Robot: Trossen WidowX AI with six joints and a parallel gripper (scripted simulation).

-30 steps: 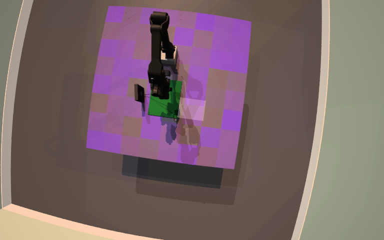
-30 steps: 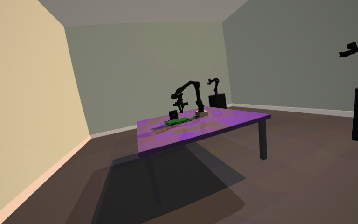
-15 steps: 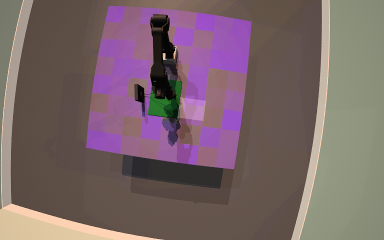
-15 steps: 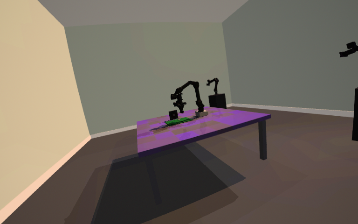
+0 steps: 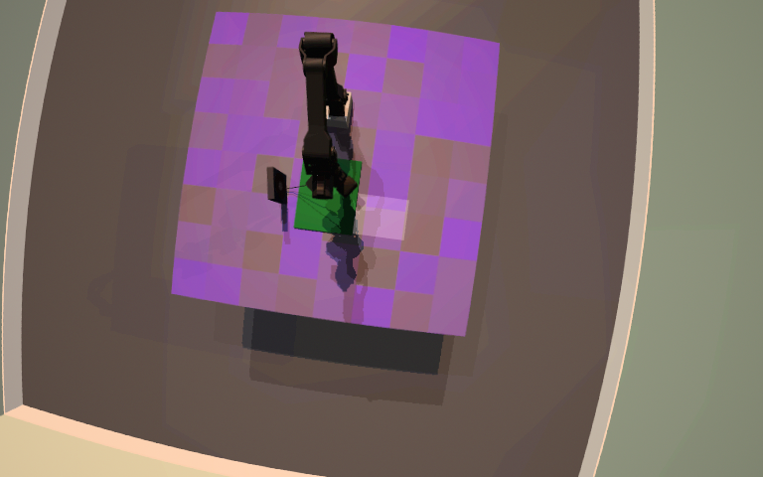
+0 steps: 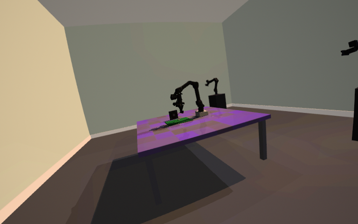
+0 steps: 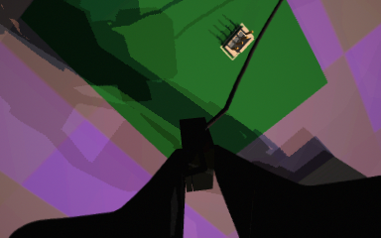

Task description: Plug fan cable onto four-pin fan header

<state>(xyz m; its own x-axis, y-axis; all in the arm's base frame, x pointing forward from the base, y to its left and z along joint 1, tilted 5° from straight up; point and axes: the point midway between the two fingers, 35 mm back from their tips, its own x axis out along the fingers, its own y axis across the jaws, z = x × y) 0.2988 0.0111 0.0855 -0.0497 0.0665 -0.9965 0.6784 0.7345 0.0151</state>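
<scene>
Right now the green board is 4 cm ahead of my gripper tip, 6 cm to the right of it and 14 cm below it. The rest, counted from my gripper tip: dark fan plug 1 cm below; then fan 2 cm ahead, 23 cm to the right, 6 cm below; then fan header 1 cm ahead, 10 cm to the right, 12 cm below.
</scene>
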